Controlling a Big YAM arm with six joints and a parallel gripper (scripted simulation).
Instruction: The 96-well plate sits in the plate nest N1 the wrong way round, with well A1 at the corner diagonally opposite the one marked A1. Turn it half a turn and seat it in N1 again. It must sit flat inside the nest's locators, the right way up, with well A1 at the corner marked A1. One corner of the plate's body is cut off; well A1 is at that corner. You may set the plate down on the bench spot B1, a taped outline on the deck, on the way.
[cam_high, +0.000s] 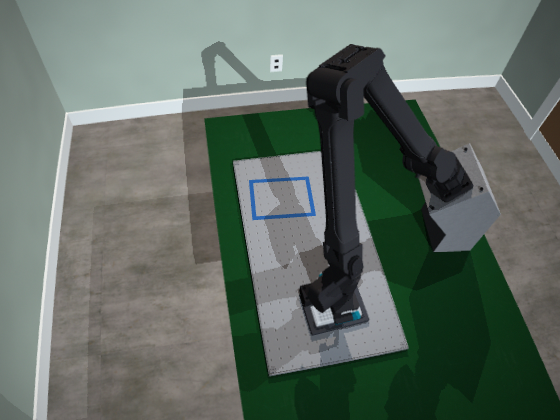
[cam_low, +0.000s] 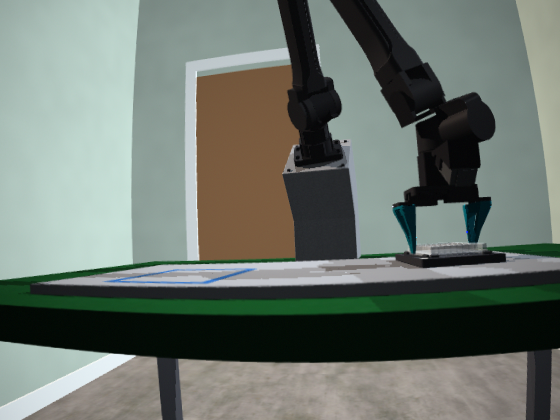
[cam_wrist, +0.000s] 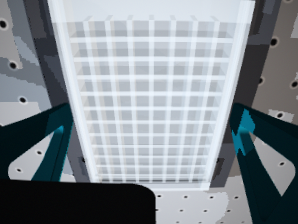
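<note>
Now: hand 1 cm above the 96-well plate. Also, from my hand: plate nest N1: 2 cm below; A1 label: 8 cm ahead, 5 cm to the right, 1 cm below.
</note>
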